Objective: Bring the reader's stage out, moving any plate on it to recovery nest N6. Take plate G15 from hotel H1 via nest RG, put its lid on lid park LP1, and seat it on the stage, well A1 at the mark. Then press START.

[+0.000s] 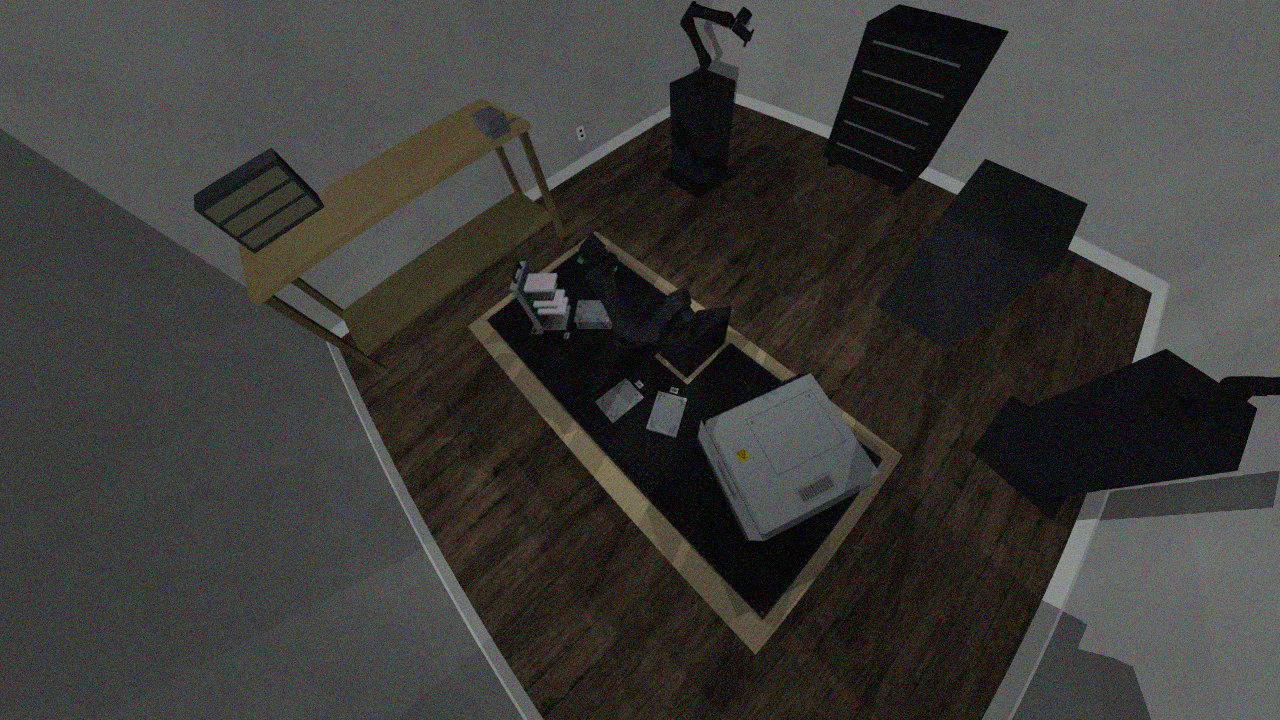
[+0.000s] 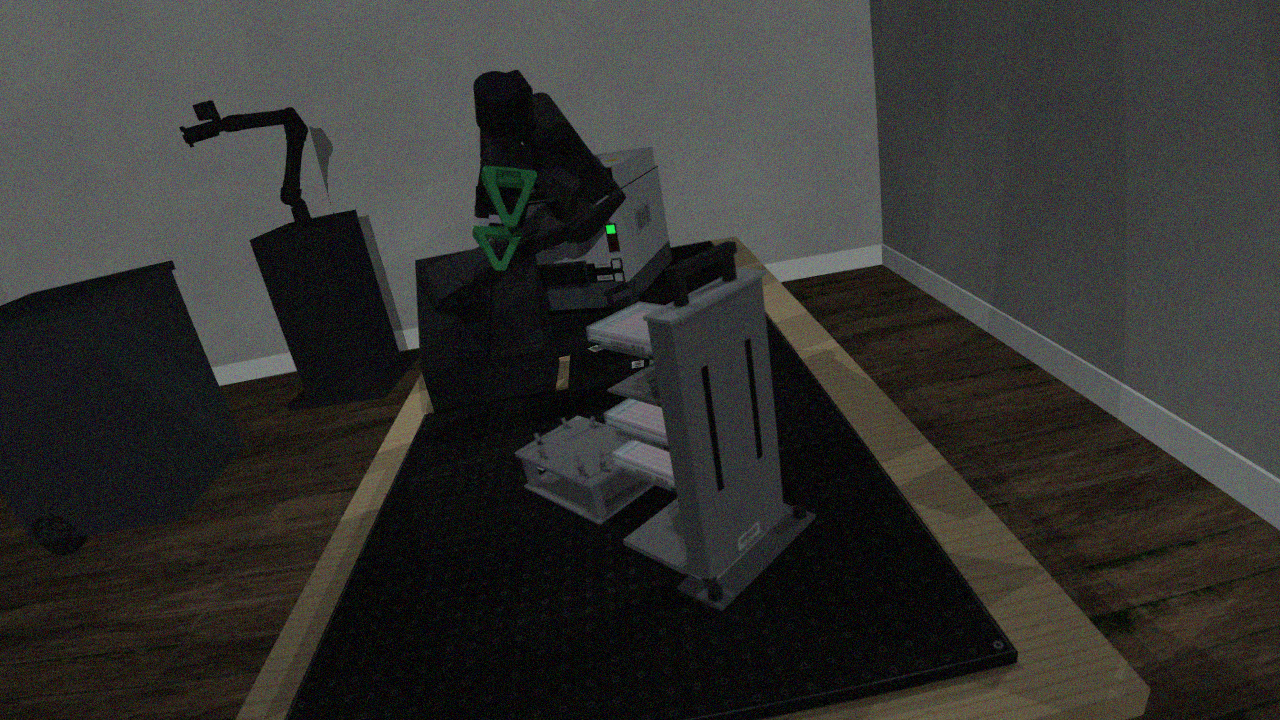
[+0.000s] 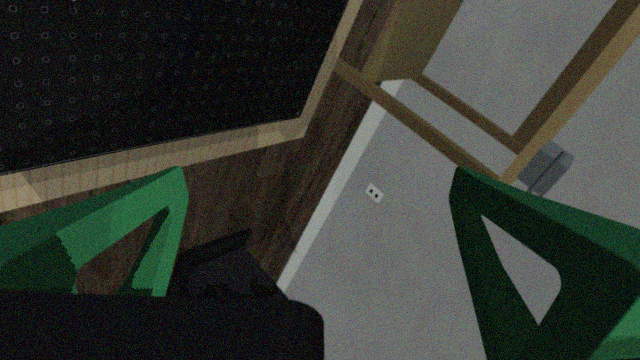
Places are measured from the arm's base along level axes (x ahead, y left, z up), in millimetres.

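Pixels of known places: gripper, fingertip midpoint: (image 2: 505, 249) (image 3: 318, 181); arm's base, origin of the base link: (image 1: 693, 324) (image 2: 473, 309).
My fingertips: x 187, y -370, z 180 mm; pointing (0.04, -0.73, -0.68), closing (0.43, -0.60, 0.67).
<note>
Ahead of a thing's pixels: the offset from my fingertips to its top centre. "pt": to the spot under its first point.
My gripper (image 1: 597, 264) (image 2: 506, 245) (image 3: 318, 181) is open, with empty space between its green fingers, high over the table's far side. The grey hotel (image 1: 528, 300) (image 2: 729, 402) stands near the table end and holds several pale plates, with one plate @[181 mm ahead, 154 mm right, 69 mm down] (image 2: 626, 329) on top; its labels are unreadable. A low clear nest @[50 mm ahead, 34 mm right, 262 mm down] (image 1: 592, 313) (image 2: 581, 447) stands beside it. Two flat pale pads @[pt 210 mm ahead, 374 mm left, 328 mm down] (image 1: 619, 400) @[pt 100 mm ahead, 539 mm left, 326 mm down] (image 1: 666, 413) lie mid-table. The reader @[41 mm back, 921 mm left, 4 mm down] (image 1: 787, 456) (image 2: 642, 210) is at the other end, with a green light @[pt 65 mm ahead, 698 mm left, 140 mm down] (image 2: 611, 229). I cannot make out its stage or START.
The dark arm base block (image 1: 698, 335) (image 2: 483, 331) stands at the table's long edge. The wooden table rim (image 1: 626, 492) (image 2: 850, 376) (image 3: 250, 136) borders the black board. A wooden bench (image 1: 384, 188) is by the wall. Another arm's pedestal (image 1: 700, 125) (image 2: 322, 304) stands apart on the floor.
</note>
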